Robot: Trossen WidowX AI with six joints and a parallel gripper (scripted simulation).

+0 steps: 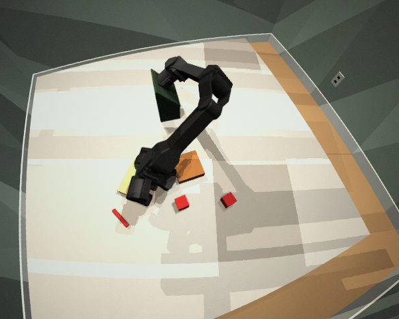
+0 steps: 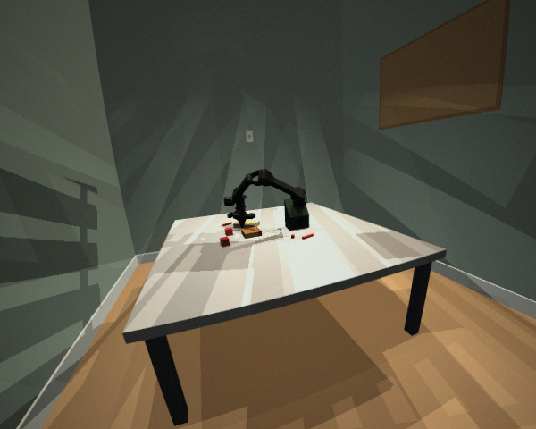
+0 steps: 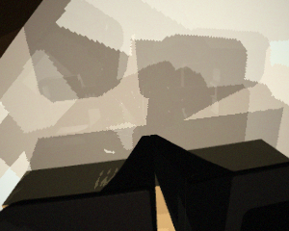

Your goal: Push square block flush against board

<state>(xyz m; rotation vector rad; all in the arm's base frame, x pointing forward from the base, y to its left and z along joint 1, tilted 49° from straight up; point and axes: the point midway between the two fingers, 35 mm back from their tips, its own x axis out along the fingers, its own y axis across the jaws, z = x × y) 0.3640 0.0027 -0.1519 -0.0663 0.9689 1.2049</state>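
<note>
My gripper tip is now 50 mm to the left of the pale yellow board, 40 mm past it and 10 mm below it. The rest, counted from my gripper tip: small red bit 290 mm to the left, 250 mm behind; orange square block 140 mm to the left, 40 mm behind, 10 mm above.
</note>
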